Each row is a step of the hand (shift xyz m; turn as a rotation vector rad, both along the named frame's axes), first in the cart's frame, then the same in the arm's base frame.
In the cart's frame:
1: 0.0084 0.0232 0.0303 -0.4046 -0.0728 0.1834
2: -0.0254 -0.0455 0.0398 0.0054 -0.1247 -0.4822
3: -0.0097 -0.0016 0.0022 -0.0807 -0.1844 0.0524
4: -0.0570 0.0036 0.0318 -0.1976 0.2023 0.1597
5: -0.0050 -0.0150 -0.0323 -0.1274 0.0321 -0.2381
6: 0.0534 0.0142 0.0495 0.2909 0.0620 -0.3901
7: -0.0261 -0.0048 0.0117 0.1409 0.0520 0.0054
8: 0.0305 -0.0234 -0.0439 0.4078 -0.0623 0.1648
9: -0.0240 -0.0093 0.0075 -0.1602 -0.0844 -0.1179
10: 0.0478 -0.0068 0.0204 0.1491 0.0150 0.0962
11: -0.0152 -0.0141 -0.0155 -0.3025 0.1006 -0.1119
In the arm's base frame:
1: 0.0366 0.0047 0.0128 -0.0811 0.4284 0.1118
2: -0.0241 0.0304 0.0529 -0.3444 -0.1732 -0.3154
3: -0.0029 0.0096 0.0008 -0.1464 0.0681 0.1311
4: 0.0029 0.0641 0.0127 0.1896 0.2626 -0.0237
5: -0.0300 -0.0074 -0.0184 -0.1307 0.0491 -0.2334
6: 0.0518 -0.0328 0.0418 -0.0647 -0.3880 -0.2931
7: -0.0054 0.0276 0.0072 0.0850 -0.1239 0.0016
8: -0.0326 -0.0456 -0.0162 0.1485 -0.3397 0.2447
9: -0.0106 0.0237 0.0067 -0.1739 0.1024 -0.0772
10: 0.0184 -0.0394 0.0293 0.1033 -0.1079 0.0969
11: -0.0236 0.0076 -0.0073 -0.0607 0.2624 -0.2040

